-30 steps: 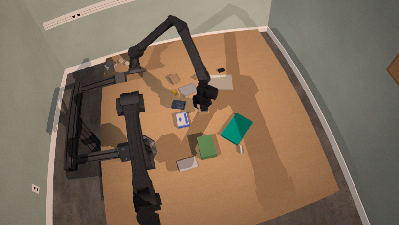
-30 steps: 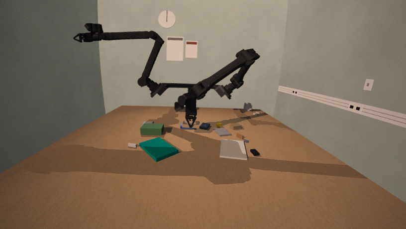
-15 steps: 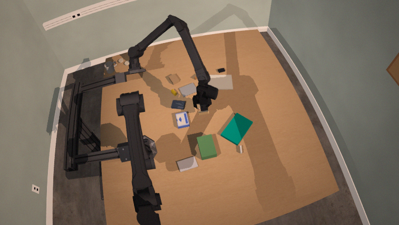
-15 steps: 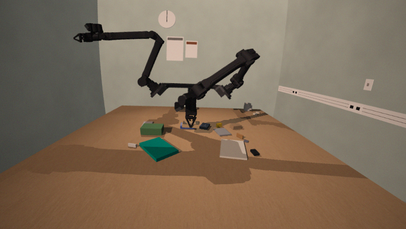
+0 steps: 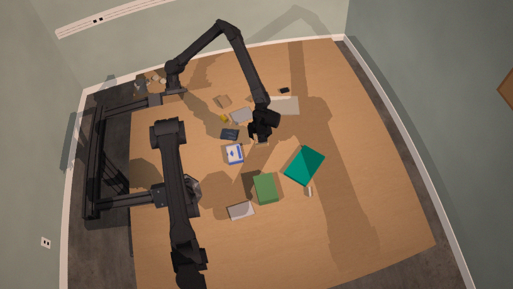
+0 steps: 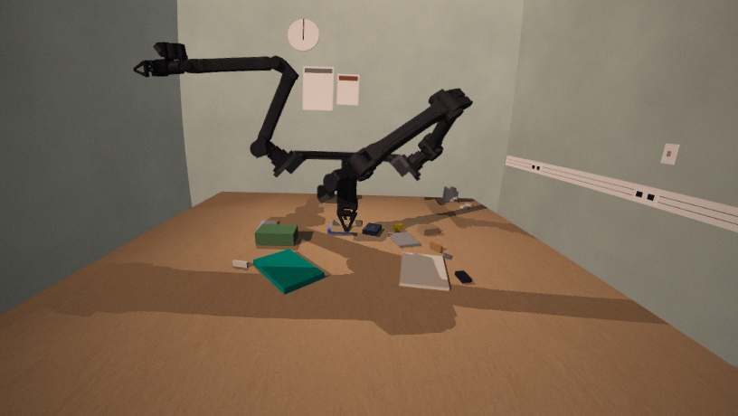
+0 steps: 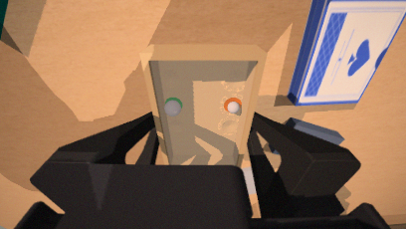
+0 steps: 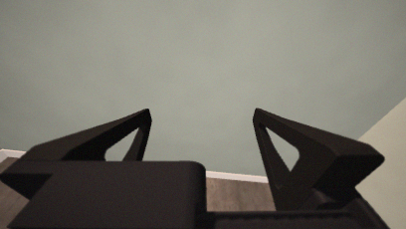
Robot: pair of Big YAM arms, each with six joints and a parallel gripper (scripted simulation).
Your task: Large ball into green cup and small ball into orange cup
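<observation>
Now: the covered wooden puzzle 10 mm below my left hand. The rest, counted from my left hand: grey pad (50 mm behind, 230 mm to the left, 80 mm below); blue-and-white box (150 mm behind, 20 mm to the right, 70 mm below); navy block (150 mm behind, 110 mm to the left, 70 mm below).
</observation>
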